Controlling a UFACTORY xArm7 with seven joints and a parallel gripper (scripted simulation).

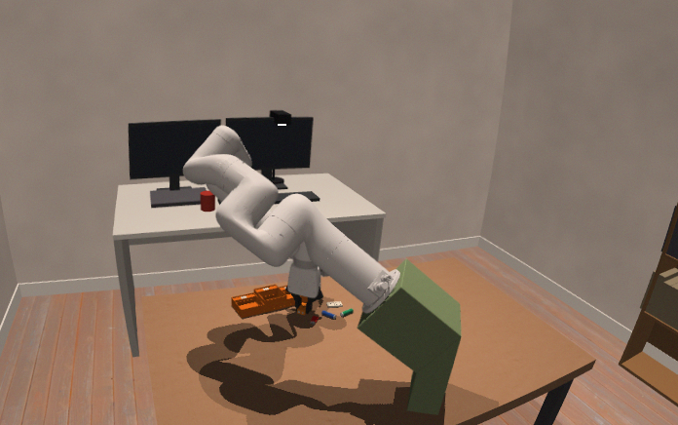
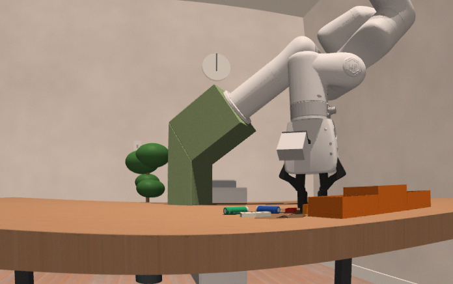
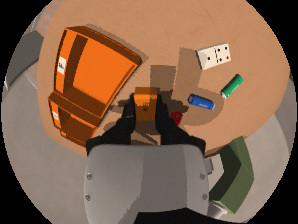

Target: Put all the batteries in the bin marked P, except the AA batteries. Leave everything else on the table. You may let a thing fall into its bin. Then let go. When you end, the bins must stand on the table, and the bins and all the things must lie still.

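Right now the small red battery is 7 cm behind my hand, 2 cm to the right of it and 2 cm below it. Also, from my hand: orange block-shaped battery 1 cm behind, 1 cm below; blue battery 4 cm behind, 8 cm to the right, 2 cm below; flat white piece 2 cm ahead, 12 cm to the right, 2 cm below.
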